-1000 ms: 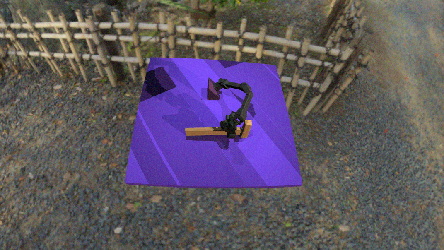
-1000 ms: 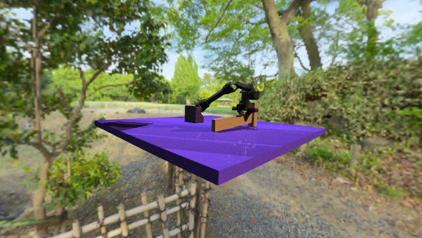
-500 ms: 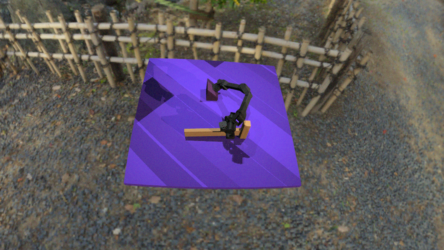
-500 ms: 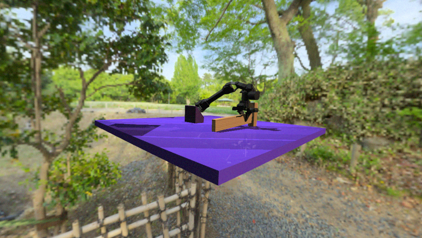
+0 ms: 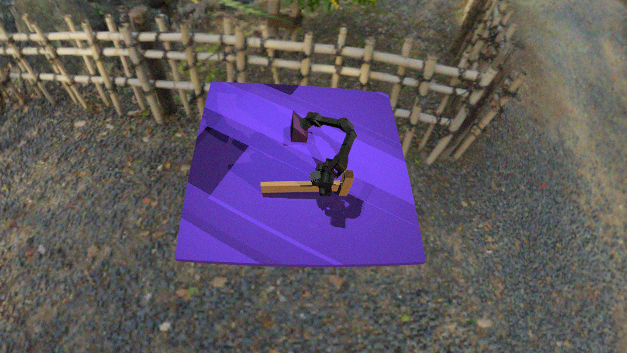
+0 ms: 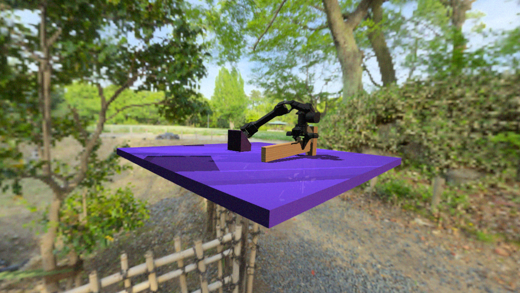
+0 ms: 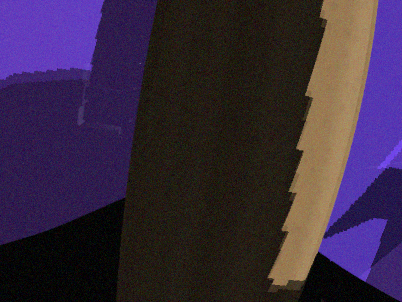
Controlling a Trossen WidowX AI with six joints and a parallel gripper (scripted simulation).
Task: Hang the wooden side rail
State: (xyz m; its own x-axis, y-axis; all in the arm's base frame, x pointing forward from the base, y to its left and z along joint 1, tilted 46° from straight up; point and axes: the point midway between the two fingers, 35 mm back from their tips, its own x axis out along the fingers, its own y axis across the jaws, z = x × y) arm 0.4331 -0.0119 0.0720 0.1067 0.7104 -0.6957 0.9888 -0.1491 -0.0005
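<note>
My gripper tip is 10 mm short of the wooden headboard post, 120 mm to the right of it and 40 mm below it.
</note>
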